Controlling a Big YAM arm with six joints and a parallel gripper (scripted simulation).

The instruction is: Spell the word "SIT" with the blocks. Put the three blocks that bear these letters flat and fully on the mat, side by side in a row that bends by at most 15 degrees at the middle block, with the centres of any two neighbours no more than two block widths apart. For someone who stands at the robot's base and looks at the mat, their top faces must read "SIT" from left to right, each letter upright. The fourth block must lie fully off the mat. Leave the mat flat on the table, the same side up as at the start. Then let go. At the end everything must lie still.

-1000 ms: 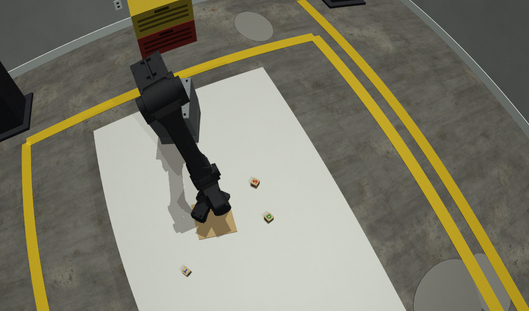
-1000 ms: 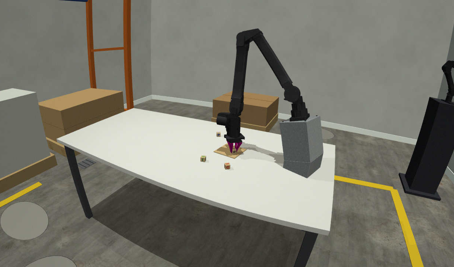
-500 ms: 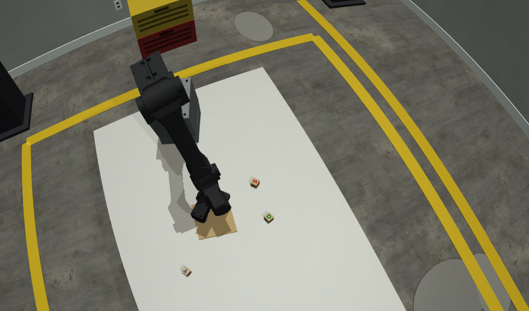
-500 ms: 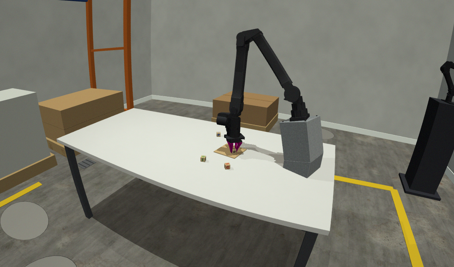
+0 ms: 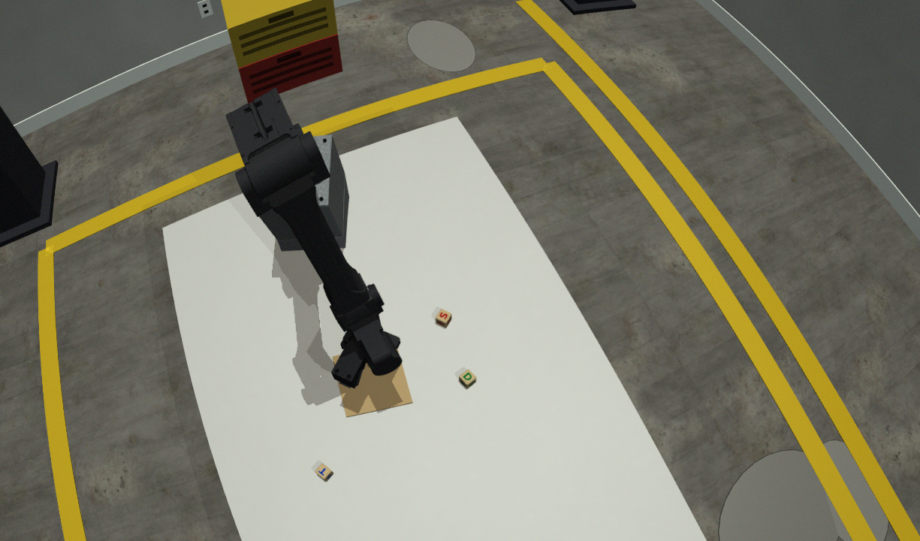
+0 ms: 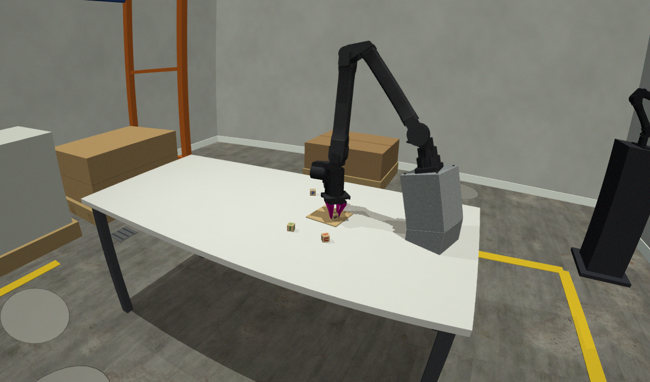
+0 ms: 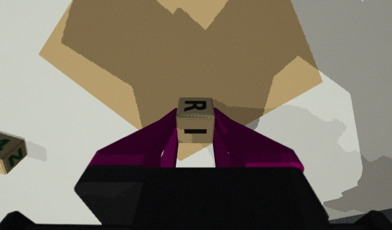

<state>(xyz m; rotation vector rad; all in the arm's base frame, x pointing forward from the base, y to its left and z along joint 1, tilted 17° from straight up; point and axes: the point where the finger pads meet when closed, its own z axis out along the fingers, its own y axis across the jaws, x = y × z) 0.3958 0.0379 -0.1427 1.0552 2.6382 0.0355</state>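
Right now the I block is right at my hand. Round my hand: S block: 170 mm to the left, 50 mm behind; D block: 160 mm to the left, 100 mm ahead; tan mat: 30 mm ahead, 20 mm to the right, 10 mm below.
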